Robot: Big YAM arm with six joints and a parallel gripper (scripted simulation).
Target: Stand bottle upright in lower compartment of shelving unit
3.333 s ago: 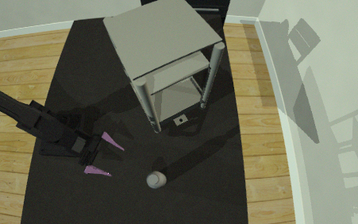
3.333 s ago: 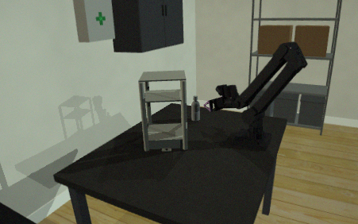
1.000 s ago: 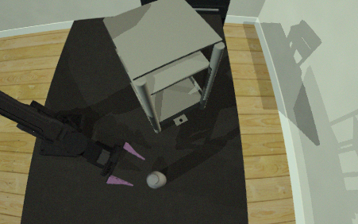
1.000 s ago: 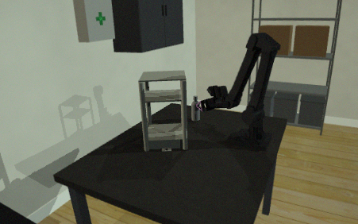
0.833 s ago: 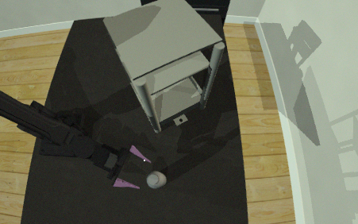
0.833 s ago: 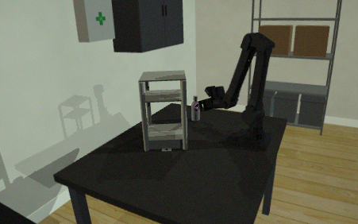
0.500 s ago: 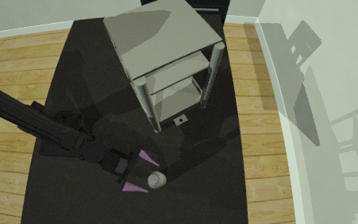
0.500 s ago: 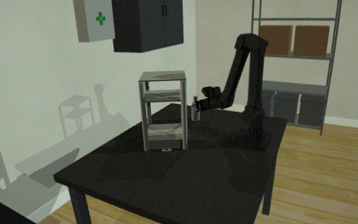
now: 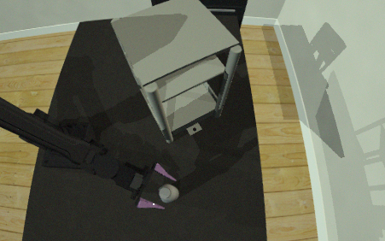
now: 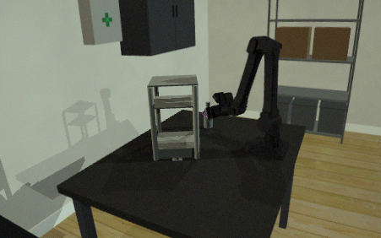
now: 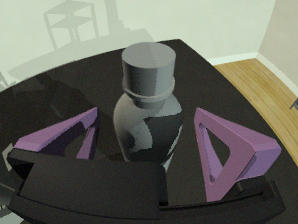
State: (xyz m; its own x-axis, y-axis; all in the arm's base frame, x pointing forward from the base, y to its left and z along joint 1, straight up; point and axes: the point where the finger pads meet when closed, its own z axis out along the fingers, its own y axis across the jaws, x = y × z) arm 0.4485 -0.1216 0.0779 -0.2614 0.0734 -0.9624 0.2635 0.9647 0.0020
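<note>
My hand is right at the grey bottle. From my hand the other things lie so: shelving unit: 340 mm to the left, 80 mm above, 20 mm behind.
</note>
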